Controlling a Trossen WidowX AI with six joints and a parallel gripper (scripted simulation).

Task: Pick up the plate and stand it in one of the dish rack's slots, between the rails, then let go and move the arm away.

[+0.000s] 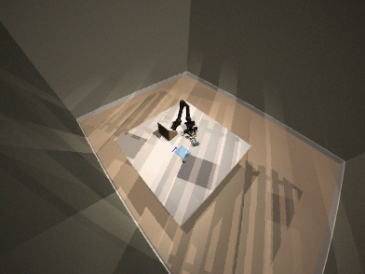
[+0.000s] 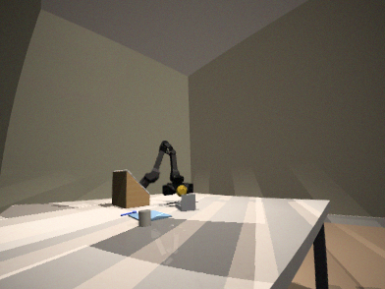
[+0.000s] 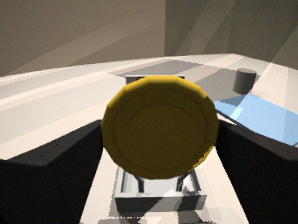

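Now: the grey dish rack 6 cm below my gripper tip, 5 cm ahead of it and 2 cm to the right of it. Round my gripper tip: blue spoon (28 cm to the right, 8 cm below, 3 cm behind); yellow plate (1 cm behind).
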